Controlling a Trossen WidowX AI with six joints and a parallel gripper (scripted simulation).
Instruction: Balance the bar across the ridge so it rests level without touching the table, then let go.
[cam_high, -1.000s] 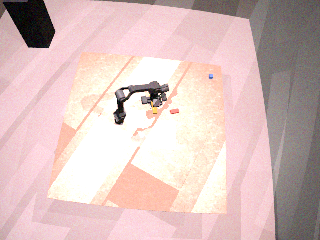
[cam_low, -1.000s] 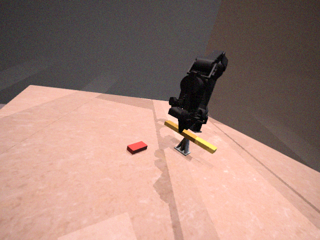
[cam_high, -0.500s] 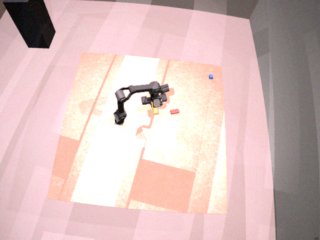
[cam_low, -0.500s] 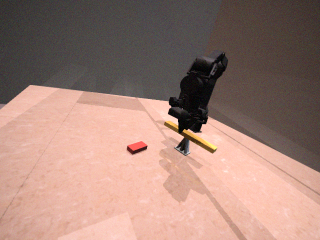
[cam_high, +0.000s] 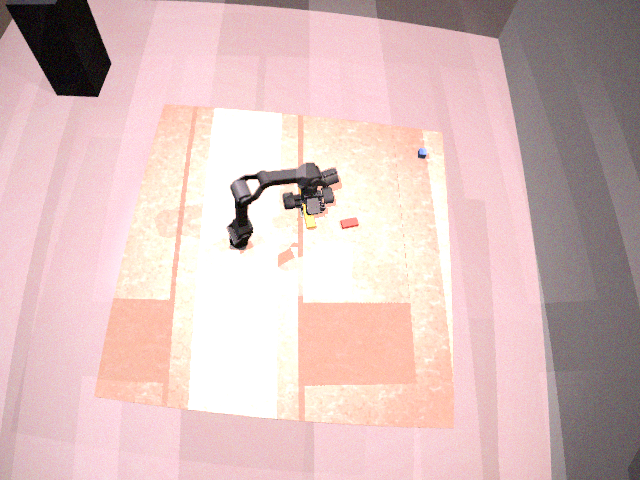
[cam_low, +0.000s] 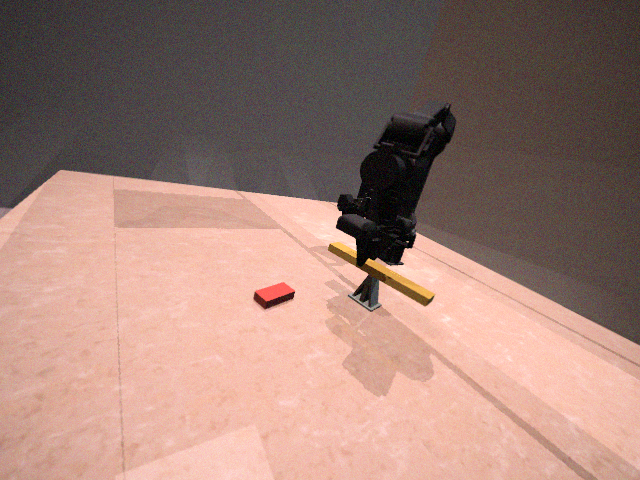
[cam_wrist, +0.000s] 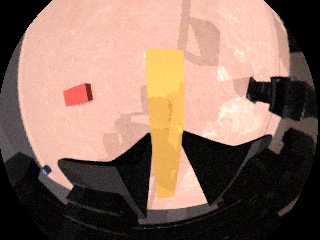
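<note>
Right now my gripper tip is 1 cm past the yellow bar and 3 cm to the right of it. The rest, counted from my gripper tip: blue cube 49 cm ahead, 36 cm to the left, 6 cm below; red block 18 cm ahead, 2 cm to the right, 6 cm below.
</note>
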